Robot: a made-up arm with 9 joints.
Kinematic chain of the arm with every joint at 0, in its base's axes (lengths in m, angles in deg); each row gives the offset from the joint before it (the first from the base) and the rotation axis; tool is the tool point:
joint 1: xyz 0 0 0.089 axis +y
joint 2: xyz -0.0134 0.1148 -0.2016 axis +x
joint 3: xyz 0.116 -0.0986 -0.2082 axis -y
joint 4: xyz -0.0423 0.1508 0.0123 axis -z
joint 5: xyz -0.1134 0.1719 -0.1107 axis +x
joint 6: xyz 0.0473 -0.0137 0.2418 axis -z
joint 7: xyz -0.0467 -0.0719 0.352 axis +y
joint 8: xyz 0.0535 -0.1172 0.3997 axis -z
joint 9: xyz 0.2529 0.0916 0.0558 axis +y
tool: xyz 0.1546 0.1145 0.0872
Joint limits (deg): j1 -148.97..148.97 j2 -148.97..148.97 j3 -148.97..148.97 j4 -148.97..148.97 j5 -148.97..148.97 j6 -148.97..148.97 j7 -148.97..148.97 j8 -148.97..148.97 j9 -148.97..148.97
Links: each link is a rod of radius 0.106 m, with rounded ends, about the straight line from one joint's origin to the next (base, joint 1, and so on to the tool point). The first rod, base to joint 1, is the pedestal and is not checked.
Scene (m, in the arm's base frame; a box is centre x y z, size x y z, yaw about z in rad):
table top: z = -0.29
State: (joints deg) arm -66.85 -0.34 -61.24 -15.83 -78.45 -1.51 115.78 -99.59 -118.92
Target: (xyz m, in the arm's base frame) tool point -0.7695 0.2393 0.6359
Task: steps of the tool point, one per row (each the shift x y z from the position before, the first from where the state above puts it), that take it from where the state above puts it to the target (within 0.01 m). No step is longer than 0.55 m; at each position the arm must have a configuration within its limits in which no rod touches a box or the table.
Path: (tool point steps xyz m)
1: -0.3607 0.1581 0.1391
2: -0.4327 -0.0530 0.1528
3: -0.3869 -0.2916 0.1245
4: -0.2195 -0.4817 0.0547

